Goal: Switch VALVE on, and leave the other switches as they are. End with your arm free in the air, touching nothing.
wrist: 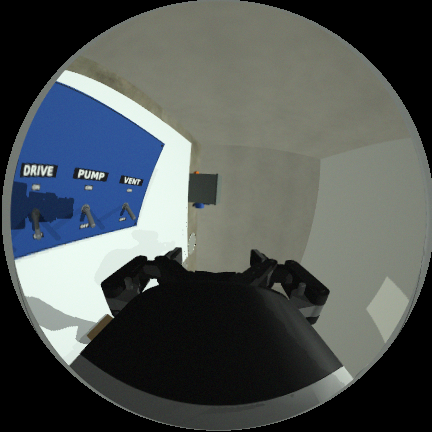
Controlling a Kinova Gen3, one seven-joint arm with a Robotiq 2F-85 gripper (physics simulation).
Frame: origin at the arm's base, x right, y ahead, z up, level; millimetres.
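Seen in the pictures: gripper, fingertip midpoint: (215,256).
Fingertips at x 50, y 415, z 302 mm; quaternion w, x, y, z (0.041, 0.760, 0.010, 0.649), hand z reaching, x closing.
Offsets run from my fingertips to a thing's middle. "pt": to the spot under its first point. Level surfaces: height alone.
A blue switch panel (110,135) shows at the left of the wrist view. The DRIVE switch {pt dz -249, dx -136, dy +18 mm} (37,224), the PUMP switch {pt dz -249, dx -20, dy +22 mm} (89,216) and the VENT switch {pt dz -252, dx +98, dy +26 mm} (129,211) each have a grey lever that slants down toward its OFF side. The VALVE switch does not show in the view. My gripper (215,256) is open and empty, in the air to the right of the panel and apart from it. A dark shadow lies over the panel around the DRIVE lever.
The panel sits on a white surface {dz -360 mm} (172,170). A dark grey box (203,189) with small orange and blue parts stands beyond its edge. A brown block (100,327) shows partly at the lower left, beside the gripper's body. Grey walls surround the scene.
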